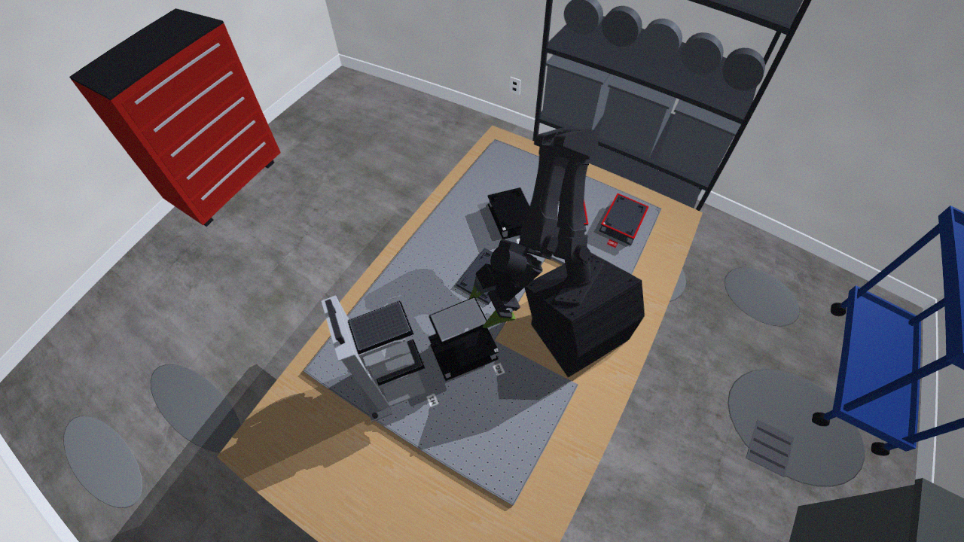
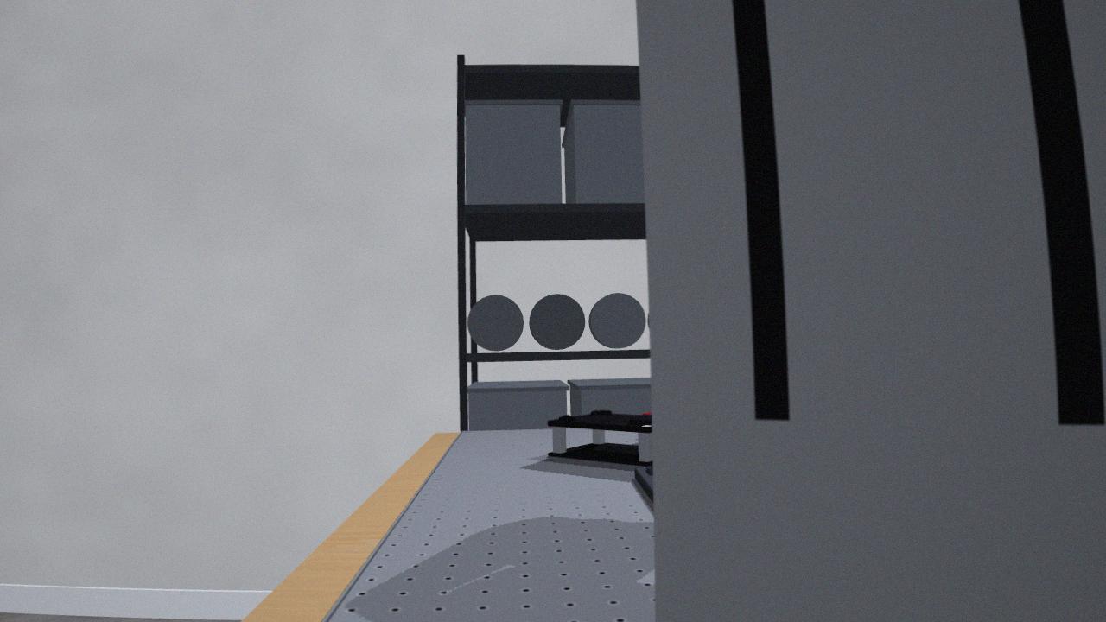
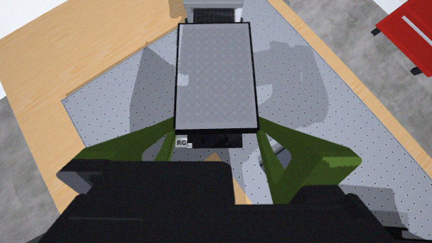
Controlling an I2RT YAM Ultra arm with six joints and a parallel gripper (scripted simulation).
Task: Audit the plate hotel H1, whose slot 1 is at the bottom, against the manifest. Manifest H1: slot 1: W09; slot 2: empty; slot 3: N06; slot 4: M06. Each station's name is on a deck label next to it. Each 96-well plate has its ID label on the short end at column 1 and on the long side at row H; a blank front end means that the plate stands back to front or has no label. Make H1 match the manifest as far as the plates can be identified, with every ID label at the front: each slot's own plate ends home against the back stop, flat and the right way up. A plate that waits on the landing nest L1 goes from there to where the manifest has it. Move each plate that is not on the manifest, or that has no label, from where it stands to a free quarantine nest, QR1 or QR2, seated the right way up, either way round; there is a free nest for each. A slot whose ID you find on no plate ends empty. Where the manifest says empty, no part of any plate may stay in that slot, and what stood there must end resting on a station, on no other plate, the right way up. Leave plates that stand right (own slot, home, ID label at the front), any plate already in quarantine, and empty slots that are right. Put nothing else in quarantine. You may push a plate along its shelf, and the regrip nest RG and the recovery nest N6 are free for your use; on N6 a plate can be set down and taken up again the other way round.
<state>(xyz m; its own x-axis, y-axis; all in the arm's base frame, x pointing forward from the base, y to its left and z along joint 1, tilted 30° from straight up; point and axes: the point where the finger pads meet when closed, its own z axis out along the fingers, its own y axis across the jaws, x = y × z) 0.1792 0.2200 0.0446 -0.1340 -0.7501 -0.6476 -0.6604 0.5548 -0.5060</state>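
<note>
The RG deck label lies 210 mm below my hand, 80 mm behind it and 50 mm to the left of it. From my hand the other things lie so: white plate 570 mm to the right, 160 mm below, 70 mm behind; H1 deck label 210 mm to the left, 210 mm below, 50 mm ahead; grey hotel wall 240 mm to the left, 210 mm ahead, 20 mm below.
</note>
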